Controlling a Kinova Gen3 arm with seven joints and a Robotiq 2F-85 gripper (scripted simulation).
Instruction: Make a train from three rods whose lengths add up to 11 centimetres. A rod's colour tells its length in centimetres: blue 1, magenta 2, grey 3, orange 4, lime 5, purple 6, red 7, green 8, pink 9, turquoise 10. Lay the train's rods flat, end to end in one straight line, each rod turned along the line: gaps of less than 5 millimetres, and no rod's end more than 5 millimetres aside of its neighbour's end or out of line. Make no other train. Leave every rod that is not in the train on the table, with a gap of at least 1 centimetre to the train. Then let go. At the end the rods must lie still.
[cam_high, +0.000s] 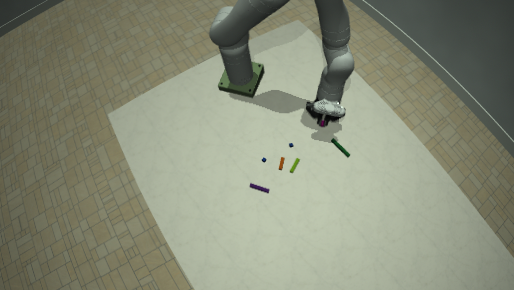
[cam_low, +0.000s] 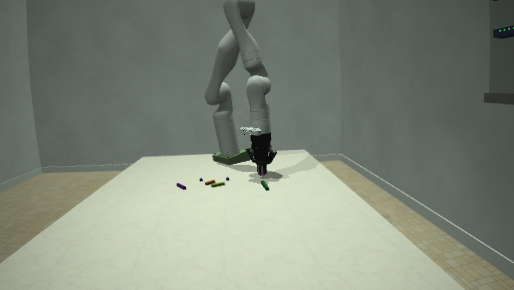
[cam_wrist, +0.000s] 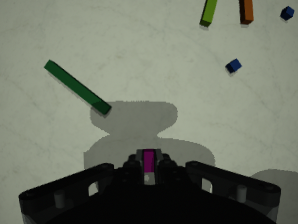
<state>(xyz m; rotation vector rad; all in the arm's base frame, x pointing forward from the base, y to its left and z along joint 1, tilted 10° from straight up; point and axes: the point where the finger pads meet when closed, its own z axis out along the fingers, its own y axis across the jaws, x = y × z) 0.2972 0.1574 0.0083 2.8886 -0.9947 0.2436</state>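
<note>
The magenta rod is 10 mm below my hand. From my hand the other things lie so: lime rod (150 mm to the right, 80 mm ahead, 30 mm below); then green rod (100 mm ahead, 30 mm below, 10 mm to the left); then orange rod (190 mm to the right, 60 mm ahead, 30 mm below).
</note>
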